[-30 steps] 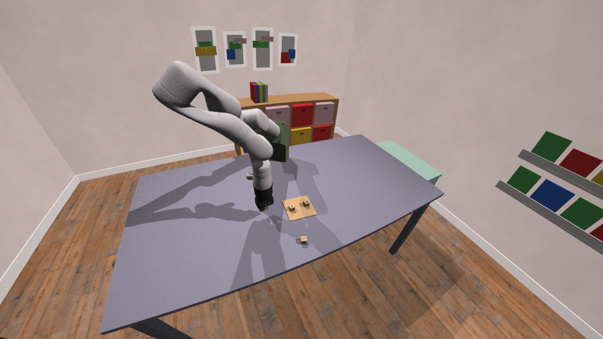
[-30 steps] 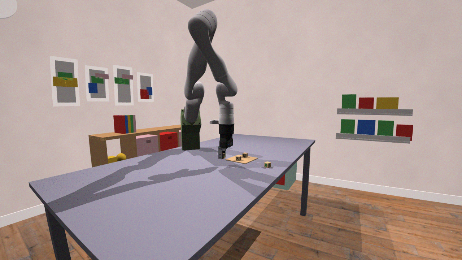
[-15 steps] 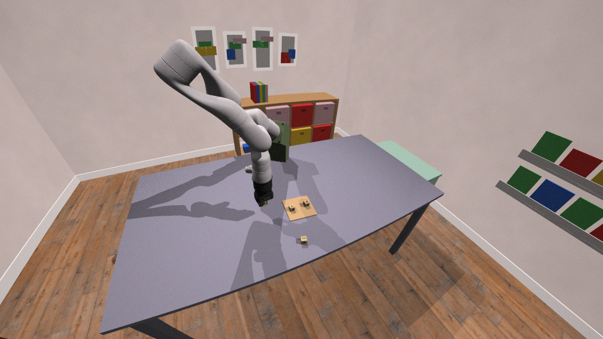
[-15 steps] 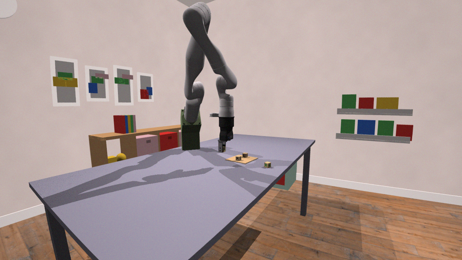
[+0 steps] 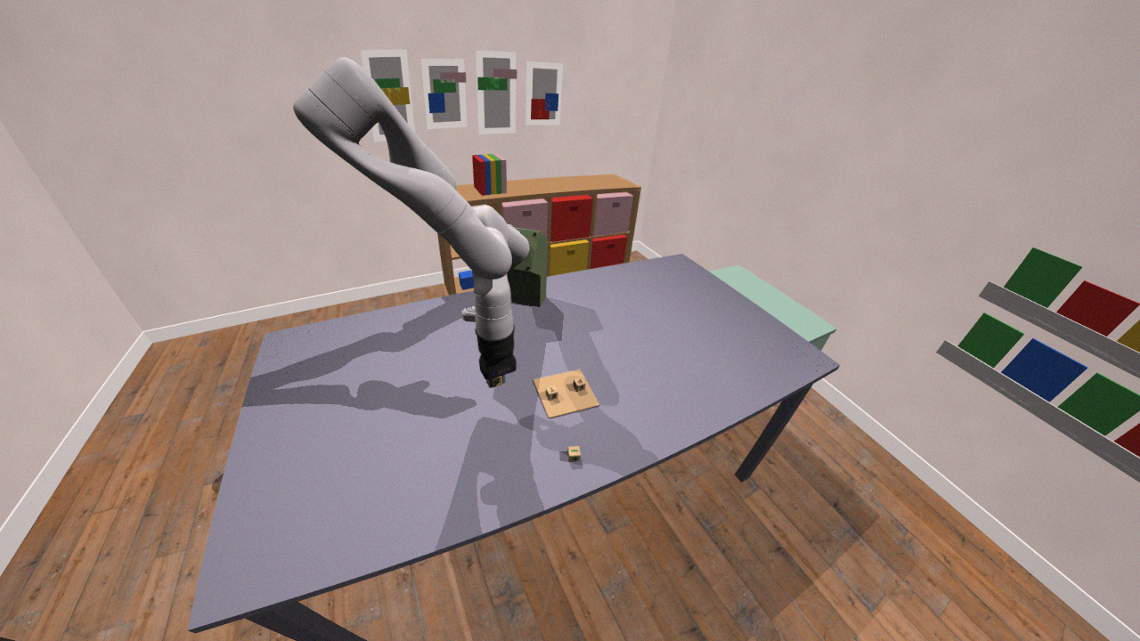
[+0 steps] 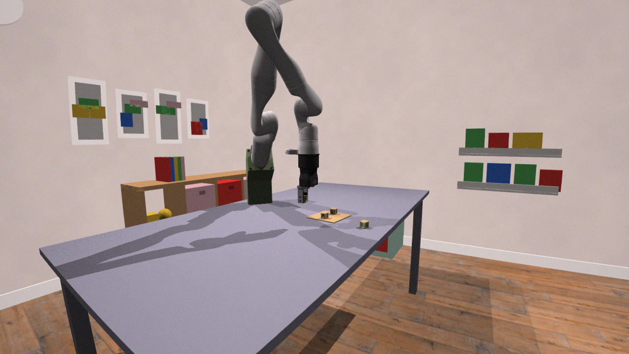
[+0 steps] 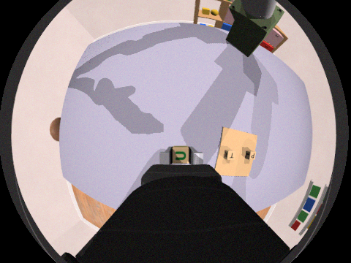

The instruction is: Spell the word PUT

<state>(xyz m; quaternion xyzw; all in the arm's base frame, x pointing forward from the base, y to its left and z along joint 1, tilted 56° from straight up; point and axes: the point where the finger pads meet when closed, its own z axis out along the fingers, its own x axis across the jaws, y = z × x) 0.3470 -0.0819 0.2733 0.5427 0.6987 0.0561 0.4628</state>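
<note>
The tan mat is 3 cm ahead of my hand, 18 cm to the left of it and 11 cm below it. Also, from my hand: T block 3 cm ahead, 14 cm to the left, 10 cm below.
</note>
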